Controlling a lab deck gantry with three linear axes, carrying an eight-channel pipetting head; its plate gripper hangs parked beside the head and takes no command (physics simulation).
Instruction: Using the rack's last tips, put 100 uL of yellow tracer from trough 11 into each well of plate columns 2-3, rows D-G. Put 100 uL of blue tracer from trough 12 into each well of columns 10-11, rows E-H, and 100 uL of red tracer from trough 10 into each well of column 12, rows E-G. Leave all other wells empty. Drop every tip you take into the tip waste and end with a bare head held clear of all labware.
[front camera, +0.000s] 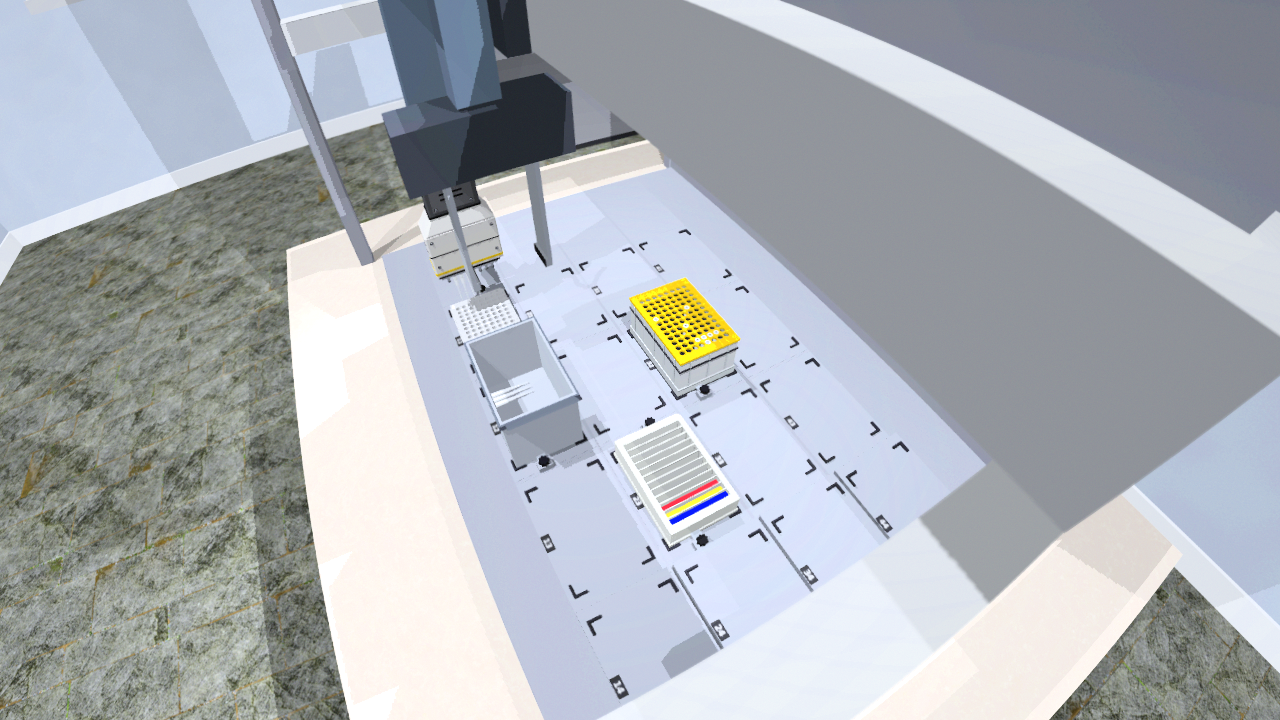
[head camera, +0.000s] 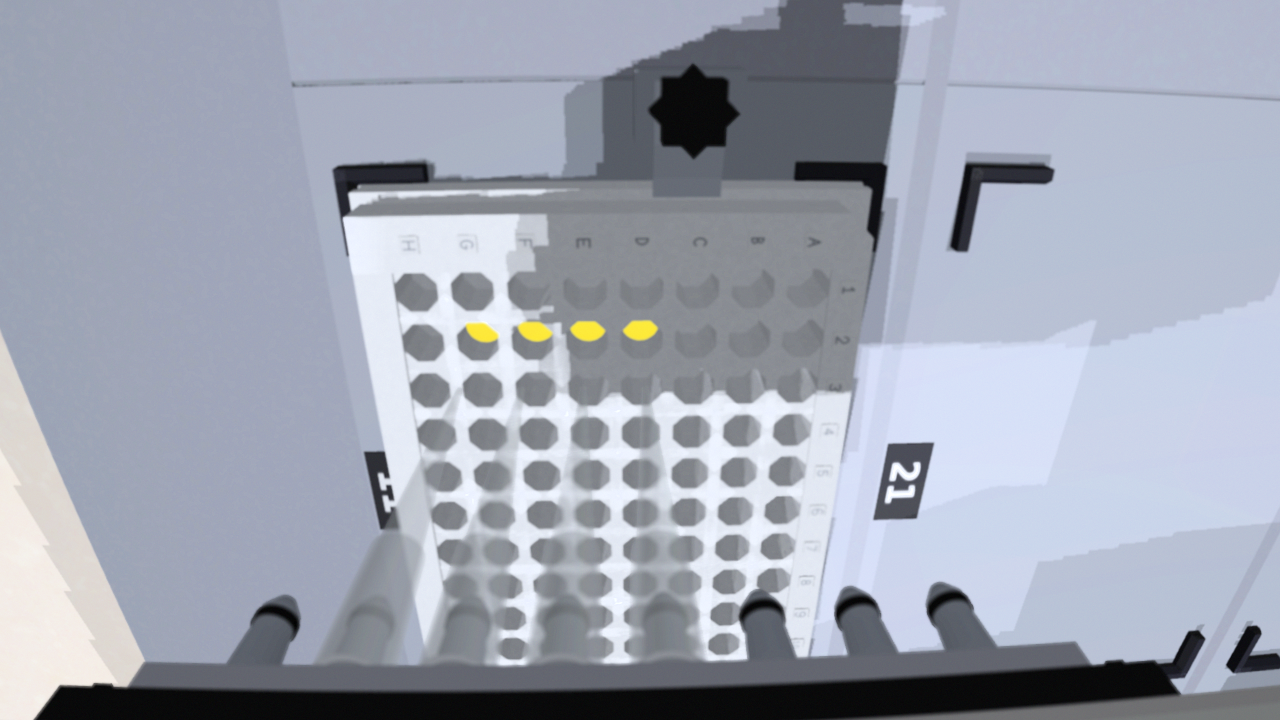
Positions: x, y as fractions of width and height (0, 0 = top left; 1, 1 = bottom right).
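Note:
What I see here is a grey wall (front camera: 0.92, 0.14).

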